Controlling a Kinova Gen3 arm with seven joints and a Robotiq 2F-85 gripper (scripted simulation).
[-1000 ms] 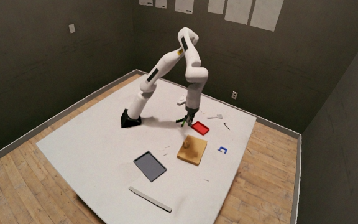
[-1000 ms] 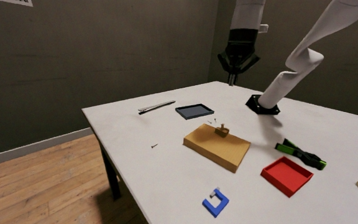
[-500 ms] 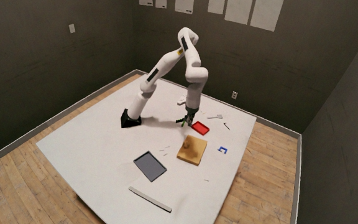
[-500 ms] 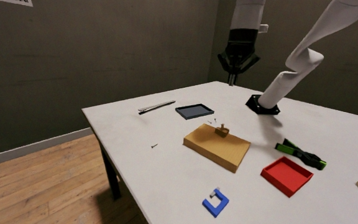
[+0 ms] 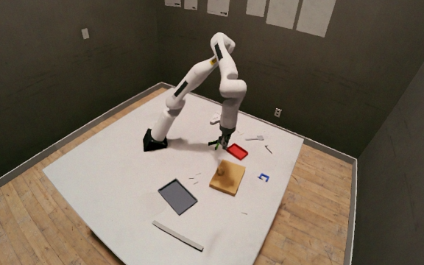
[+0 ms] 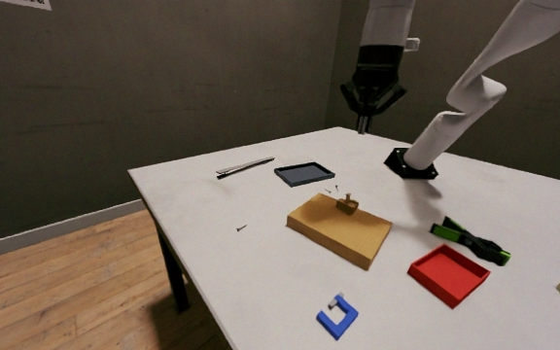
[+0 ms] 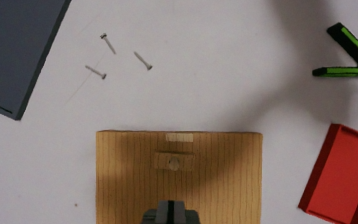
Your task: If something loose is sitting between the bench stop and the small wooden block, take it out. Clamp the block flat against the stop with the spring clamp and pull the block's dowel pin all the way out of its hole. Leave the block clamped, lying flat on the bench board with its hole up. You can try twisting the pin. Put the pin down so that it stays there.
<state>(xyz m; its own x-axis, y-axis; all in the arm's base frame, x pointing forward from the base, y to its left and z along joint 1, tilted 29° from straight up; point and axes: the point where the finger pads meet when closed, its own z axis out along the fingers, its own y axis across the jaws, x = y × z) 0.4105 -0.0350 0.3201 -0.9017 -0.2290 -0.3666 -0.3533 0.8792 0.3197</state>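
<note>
My gripper is now 19 cm above the dowel pin. The rest, counted from my hand: grey tray: 27 cm to the right, 24 cm below, 6 cm behind; then red tray: 24 cm below, 22 cm to the left, 6 cm behind; then small wooden block: 21 cm below.
</note>
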